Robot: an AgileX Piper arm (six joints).
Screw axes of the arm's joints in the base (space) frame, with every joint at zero. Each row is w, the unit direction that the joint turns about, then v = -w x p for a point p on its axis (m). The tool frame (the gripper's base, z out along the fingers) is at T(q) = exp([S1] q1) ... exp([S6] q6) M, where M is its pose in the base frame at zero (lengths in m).
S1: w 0 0 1 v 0 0 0
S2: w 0 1 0 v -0.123 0 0
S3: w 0 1 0 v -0.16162 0 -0.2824
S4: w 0.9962 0 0.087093 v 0 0.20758 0
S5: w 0 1 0 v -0.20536 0 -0.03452
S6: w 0.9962 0 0.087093 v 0 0.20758 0
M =
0.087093 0 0.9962 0.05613
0 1 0 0
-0.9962 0 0.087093 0.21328
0 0 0 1
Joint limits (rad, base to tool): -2.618..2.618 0..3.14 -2.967..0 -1.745..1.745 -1.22..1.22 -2.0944..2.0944
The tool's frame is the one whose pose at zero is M.
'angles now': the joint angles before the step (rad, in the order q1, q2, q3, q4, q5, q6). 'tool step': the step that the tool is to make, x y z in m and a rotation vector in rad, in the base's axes. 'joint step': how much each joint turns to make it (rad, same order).
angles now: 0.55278, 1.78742, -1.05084, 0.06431, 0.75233, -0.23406
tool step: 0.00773, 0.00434, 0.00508, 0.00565, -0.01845, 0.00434
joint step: 0.00000, 0.01305, -0.04145, -0.00650, 0.00975, 0.00000
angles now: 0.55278, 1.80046, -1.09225, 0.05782, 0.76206, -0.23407
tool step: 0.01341, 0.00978, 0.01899, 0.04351, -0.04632, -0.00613
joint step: 0.00084, 0.00467, -0.08667, 0.01426, 0.01976, 0.00023
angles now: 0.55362, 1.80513, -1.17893, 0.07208, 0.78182, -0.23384
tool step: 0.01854, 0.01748, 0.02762, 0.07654, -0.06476, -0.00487
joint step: 0.00739, 0.02057, -0.13705, 0.03431, 0.02123, -0.00204
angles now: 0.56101, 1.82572, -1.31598, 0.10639, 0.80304, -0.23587
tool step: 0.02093, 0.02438, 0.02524, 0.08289, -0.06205, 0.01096
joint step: 0.01631, 0.05675, -0.17296, 0.04106, 0.02011, -0.00754
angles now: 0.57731, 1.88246, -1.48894, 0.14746, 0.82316, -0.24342
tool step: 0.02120, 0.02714, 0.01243, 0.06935, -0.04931, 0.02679
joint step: 0.01909, 0.09122, -0.17614, 0.04048, 0.00795, -0.01936
